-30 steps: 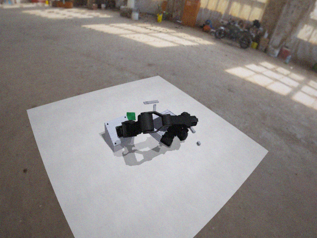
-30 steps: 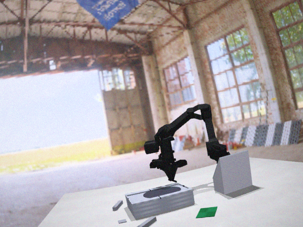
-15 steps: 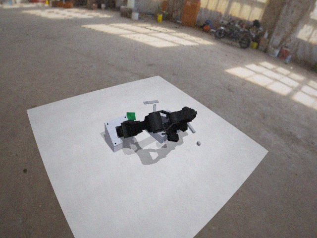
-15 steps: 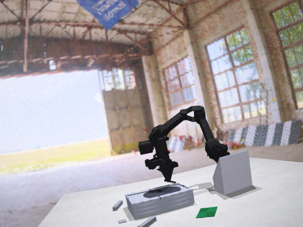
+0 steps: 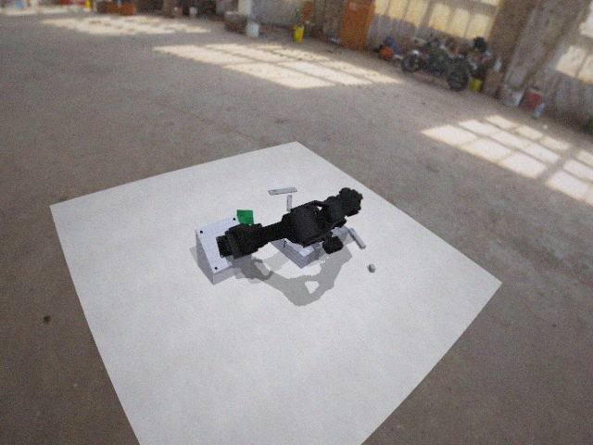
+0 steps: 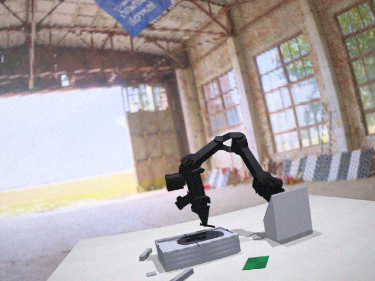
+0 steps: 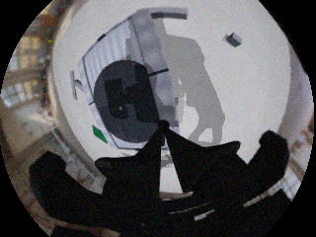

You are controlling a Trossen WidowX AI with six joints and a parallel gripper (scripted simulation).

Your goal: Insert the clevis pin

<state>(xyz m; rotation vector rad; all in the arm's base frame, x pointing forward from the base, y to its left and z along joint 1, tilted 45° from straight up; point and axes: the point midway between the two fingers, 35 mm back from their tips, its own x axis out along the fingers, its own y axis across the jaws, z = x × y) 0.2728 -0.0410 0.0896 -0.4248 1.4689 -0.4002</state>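
My gripper tip is now 3 cm short of the dark aluminium disc, 8 cm to the right of it and 2 cm above it. From my gripper tip the other things lie so: small cube (17 cm ahead, 16 cm to the right, 6 cm below); clevis pin (1 cm behind); rimmed steel tray (5 cm ahead, 8 cm to the left, 3 cm below).
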